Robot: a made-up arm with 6 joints.
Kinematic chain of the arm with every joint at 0, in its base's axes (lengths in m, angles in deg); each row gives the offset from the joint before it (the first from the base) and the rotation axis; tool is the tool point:
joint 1: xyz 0 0 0.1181 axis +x
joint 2: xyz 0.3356 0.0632 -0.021 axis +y
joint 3: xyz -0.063 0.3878 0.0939 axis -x
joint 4: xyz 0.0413 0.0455 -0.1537 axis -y
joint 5: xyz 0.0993 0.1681 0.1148 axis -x
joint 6: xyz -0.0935 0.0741 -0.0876 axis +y
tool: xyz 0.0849 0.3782 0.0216
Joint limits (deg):
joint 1: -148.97..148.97
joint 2: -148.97..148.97
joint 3: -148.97..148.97
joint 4: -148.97..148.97
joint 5: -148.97..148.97
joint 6: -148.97..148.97
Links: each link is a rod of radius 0.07 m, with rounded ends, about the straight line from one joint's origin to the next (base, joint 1, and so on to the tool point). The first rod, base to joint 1, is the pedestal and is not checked.
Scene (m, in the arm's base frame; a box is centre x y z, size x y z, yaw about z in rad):
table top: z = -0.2
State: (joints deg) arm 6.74 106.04 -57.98 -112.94 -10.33 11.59
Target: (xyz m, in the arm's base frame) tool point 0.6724 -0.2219 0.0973
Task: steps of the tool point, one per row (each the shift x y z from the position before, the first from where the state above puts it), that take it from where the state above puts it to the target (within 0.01 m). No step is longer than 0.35 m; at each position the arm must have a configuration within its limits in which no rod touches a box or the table.
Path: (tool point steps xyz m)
1: 0.1478 -0.1493 0.2450
2: 0.0997 -0.2378 0.1697
3: 0.0387 -0.2798 0.0670
4: -0.0276 -0.2666 -0.0366
5: -0.0901 -0.2051 -0.1138
6: -0.1408 -0.1173 -0.1445
7: -0.1724 -0.0321 -0.1241

